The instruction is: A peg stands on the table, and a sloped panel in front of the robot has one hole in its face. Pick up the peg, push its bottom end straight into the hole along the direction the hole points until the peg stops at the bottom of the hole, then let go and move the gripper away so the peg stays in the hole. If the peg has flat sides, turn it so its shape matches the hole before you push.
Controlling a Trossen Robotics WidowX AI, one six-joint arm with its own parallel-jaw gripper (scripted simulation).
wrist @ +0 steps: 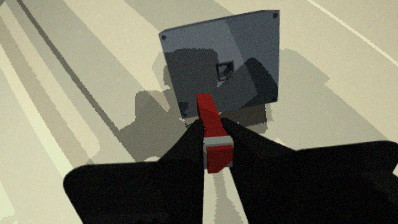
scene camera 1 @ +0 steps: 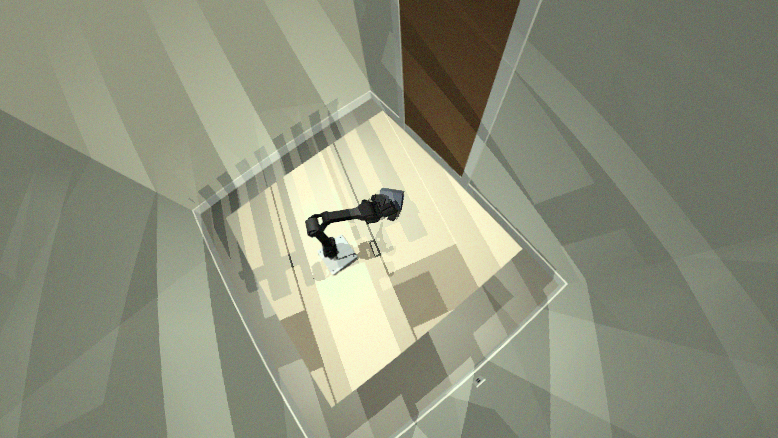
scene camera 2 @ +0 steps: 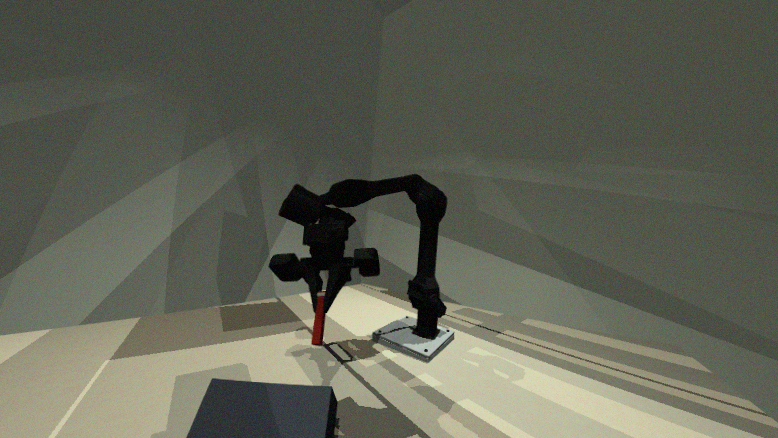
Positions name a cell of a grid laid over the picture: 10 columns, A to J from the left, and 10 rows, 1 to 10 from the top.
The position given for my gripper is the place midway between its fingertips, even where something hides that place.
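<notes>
My gripper (scene camera 2: E8), visible also in the wrist view (wrist: F6), holds a red peg (wrist: F7). A panel (wrist: E3) is present too.
</notes>
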